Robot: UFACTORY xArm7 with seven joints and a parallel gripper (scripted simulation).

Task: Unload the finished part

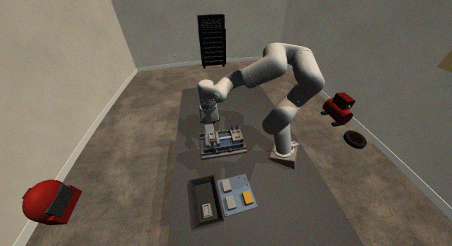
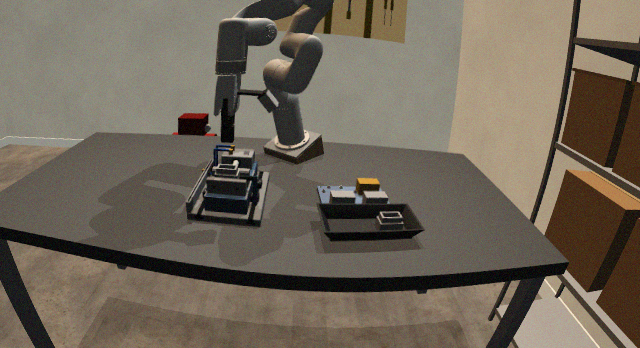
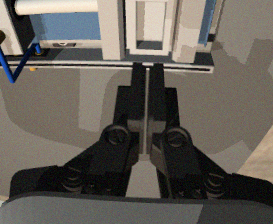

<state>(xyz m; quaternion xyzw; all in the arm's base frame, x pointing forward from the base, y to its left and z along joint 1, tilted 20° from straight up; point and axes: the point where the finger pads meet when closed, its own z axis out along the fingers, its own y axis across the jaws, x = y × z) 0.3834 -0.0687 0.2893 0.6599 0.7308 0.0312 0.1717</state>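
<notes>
Now: hand 160 mm above the blue vise and 70 mm past it. Also, from my hand: blue plate: 330 mm to the left, 200 mm below, 110 mm behind; then orange block: 370 mm to the left, 170 mm below, 160 mm behind.
</notes>
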